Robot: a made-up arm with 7 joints.
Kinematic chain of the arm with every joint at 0, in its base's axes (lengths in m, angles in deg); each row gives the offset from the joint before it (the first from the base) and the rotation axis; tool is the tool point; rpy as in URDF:
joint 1: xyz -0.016 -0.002 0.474 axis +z
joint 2: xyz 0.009 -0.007 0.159 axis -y
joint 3: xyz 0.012 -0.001 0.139 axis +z
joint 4: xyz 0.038 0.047 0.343 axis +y
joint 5: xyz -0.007 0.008 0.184 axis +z
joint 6: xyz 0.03 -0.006 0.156 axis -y
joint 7: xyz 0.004 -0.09 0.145 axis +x
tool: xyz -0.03 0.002 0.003 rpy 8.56 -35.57 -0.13
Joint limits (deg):
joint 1: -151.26..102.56
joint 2: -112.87..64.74
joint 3: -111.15..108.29
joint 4: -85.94..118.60
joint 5: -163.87..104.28
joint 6: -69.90..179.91
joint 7: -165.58..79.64
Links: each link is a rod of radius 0.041 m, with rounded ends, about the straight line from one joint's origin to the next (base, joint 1, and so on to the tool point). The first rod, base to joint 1, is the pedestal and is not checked.
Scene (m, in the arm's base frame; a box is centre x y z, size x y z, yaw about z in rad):
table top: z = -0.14
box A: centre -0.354 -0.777 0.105 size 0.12 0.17 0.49 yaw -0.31
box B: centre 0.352 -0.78 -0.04 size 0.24 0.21 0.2 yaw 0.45
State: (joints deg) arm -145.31 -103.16 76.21 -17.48 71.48 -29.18 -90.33
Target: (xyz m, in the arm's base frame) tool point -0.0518 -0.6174 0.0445
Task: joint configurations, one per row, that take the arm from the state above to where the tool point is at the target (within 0.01 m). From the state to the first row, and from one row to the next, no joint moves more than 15 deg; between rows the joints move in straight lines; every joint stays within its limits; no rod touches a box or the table.
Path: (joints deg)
1: -132.50 -103.71 72.46 -13.50 71.16 -33.17 -89.71
2: -119.68 -104.25 68.71 -9.53 70.84 -37.16 -89.09
3: -106.87 -104.80 64.96 -5.55 70.52 -41.16 -88.47
4: -94.05 -105.35 61.21 -1.58 70.21 -45.15 -87.85
5: -81.24 -105.90 57.46 2.40 69.89 -49.14 -87.23
6: -92.70 -107.64 52.27 14.36 66.88 -45.43 -88.15
7: -104.15 -109.38 47.09 26.32 63.86 -41.73 -89.06
8: -115.61 -111.13 41.90 38.28 60.85 -38.02 -89.98
9: -127.07 -112.87 36.71 50.24 57.84 -34.31 -90.90

